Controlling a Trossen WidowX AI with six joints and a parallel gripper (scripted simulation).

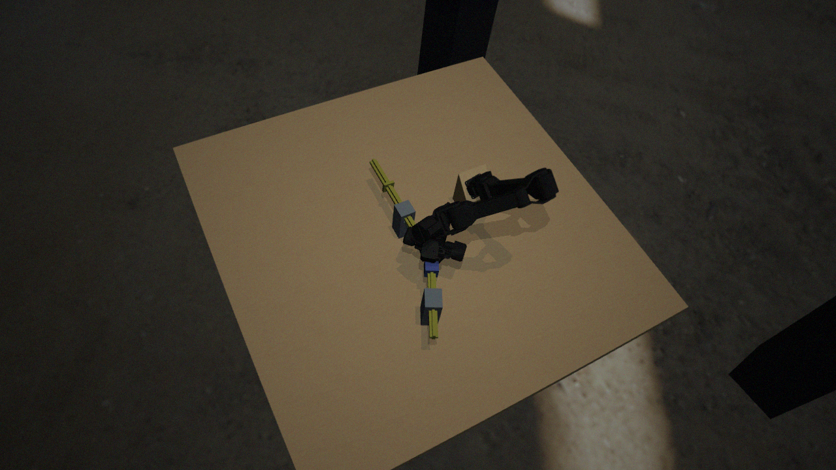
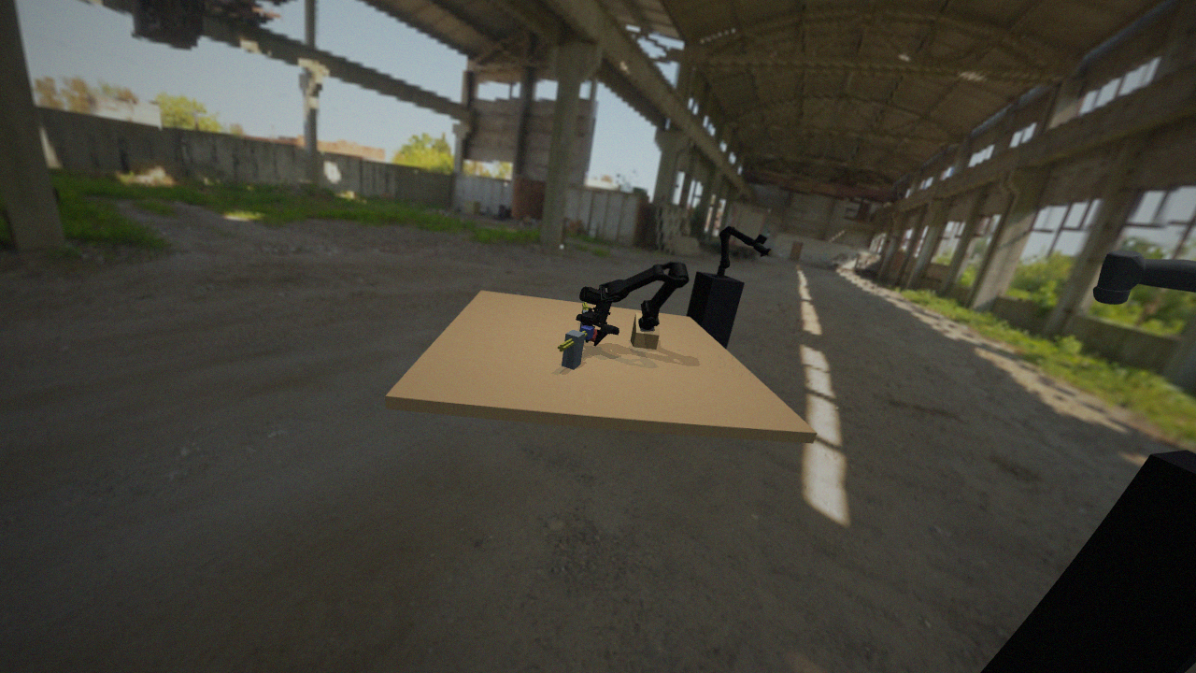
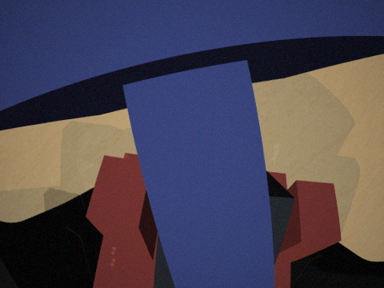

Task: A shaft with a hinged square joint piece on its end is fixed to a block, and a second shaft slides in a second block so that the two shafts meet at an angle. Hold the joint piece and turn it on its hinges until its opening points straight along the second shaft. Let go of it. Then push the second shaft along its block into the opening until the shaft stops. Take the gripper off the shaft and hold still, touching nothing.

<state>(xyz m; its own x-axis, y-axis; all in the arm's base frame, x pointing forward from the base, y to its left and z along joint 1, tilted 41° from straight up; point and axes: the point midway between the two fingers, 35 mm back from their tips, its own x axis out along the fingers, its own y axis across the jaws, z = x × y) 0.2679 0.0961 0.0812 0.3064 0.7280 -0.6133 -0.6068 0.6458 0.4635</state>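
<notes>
Now: gripper tip 40 mm below the red joint piece and 10 mm past it.
</notes>
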